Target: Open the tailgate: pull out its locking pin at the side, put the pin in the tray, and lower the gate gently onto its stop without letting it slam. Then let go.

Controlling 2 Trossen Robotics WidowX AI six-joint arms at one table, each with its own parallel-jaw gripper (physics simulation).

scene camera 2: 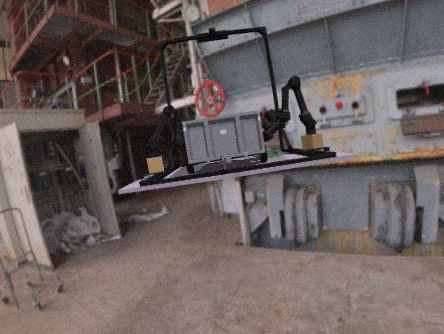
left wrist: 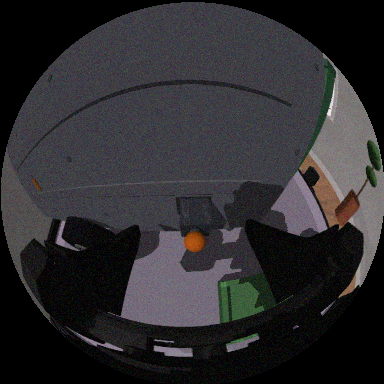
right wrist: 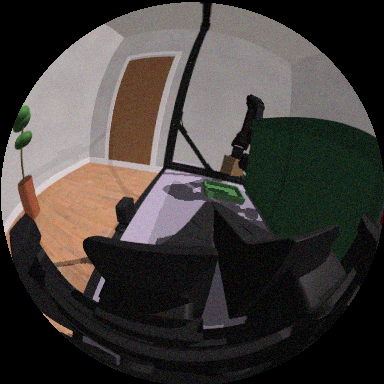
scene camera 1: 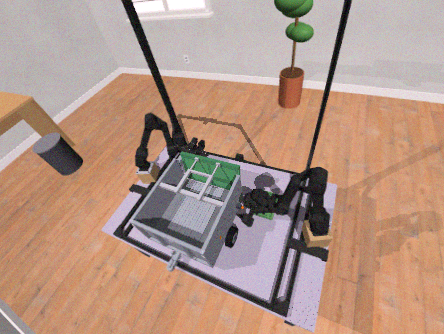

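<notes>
The green tailgate stands upright at the end of the grey trailer. The locking pin's orange knob sticks out of a dark block low on the trailer's side. My left gripper is open, its fingers on either side of the knob in the left wrist view, with nothing gripped. The green tray lies on the mat beside the trailer, partly hidden by the left arm in scene camera 1. My right gripper is shut and empty, near the tailgate's far-left end in scene camera 1.
A black wheel stands at the trailer's side. Pale bars cross its open top. A black frame rail borders the pale mat. A grey drawbar sticks out in front. A black upright rises behind the left arm.
</notes>
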